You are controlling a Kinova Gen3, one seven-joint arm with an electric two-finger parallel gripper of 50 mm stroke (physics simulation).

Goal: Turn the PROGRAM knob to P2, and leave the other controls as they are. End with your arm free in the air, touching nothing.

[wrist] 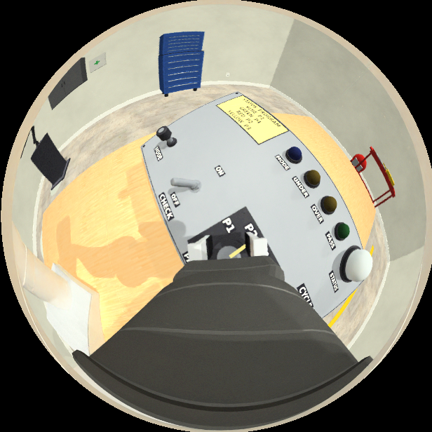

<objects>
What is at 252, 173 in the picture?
A grey control panel.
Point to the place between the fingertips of my gripper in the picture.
At 228, 242
</objects>
